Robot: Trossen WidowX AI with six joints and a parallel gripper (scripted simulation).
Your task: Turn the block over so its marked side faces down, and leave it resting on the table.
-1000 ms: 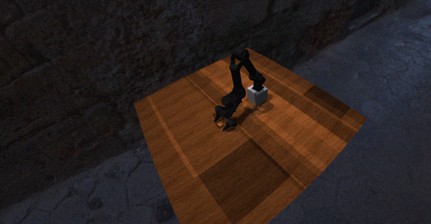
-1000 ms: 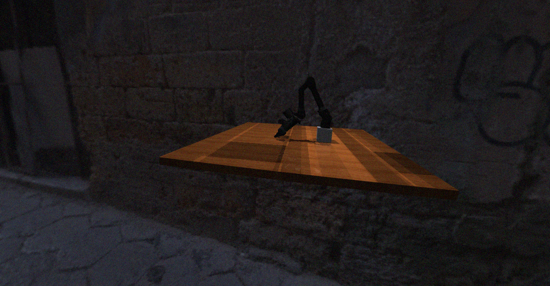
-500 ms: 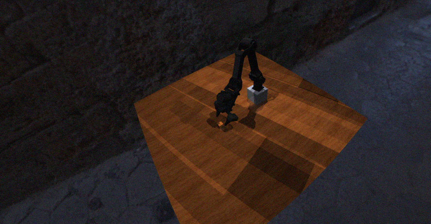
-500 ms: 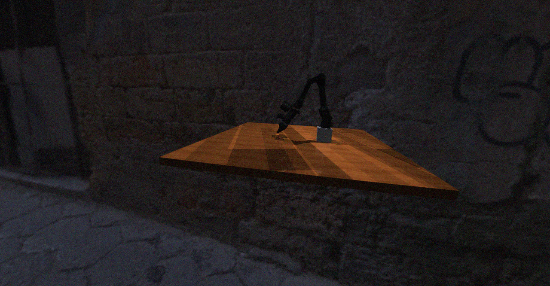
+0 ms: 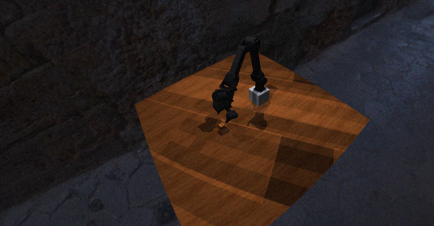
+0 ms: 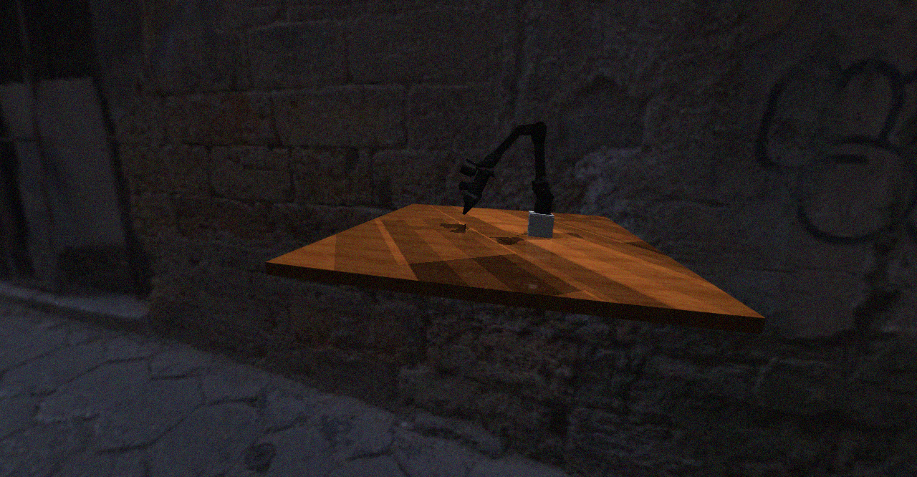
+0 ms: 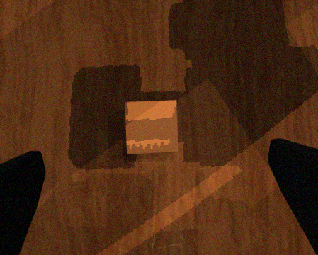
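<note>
My gripper tip is 7 cm above the brown block and 1 cm short of it.
</note>
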